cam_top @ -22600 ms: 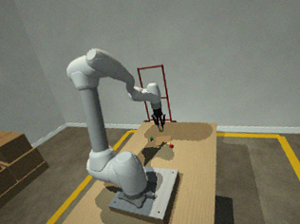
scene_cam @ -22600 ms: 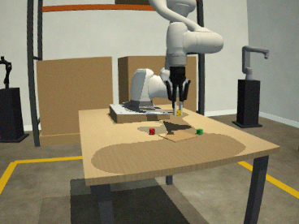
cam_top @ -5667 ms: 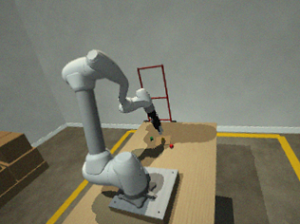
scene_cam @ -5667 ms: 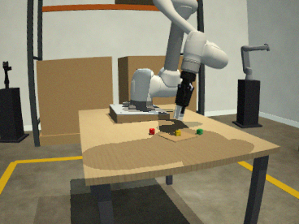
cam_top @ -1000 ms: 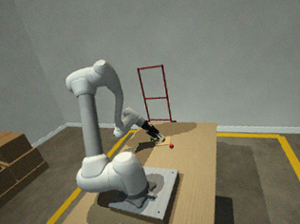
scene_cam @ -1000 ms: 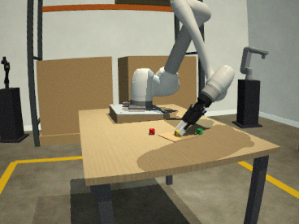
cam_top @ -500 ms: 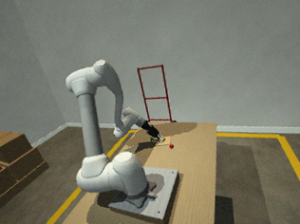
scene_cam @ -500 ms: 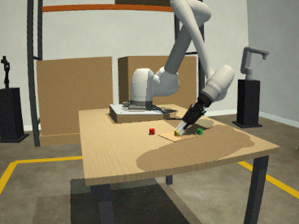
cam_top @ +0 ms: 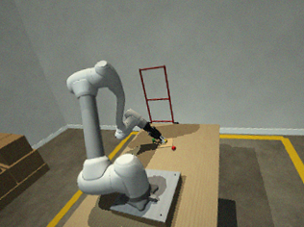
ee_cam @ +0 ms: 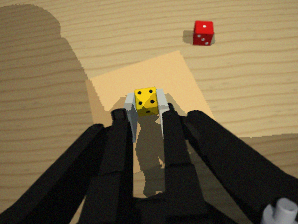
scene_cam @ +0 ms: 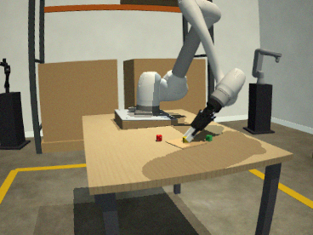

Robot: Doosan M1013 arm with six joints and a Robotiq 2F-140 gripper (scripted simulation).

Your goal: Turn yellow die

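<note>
Right now the tan mat is 40 mm below my hand, 20 mm to the right of it and 10 mm ahead of it. Round my hand: green die: 100 mm to the left, 30 mm below, 10 mm behind; yellow die: 20 mm to the right, 20 mm below, 10 mm ahead; red die: 140 mm to the right, 60 mm behind, 30 mm below.
</note>
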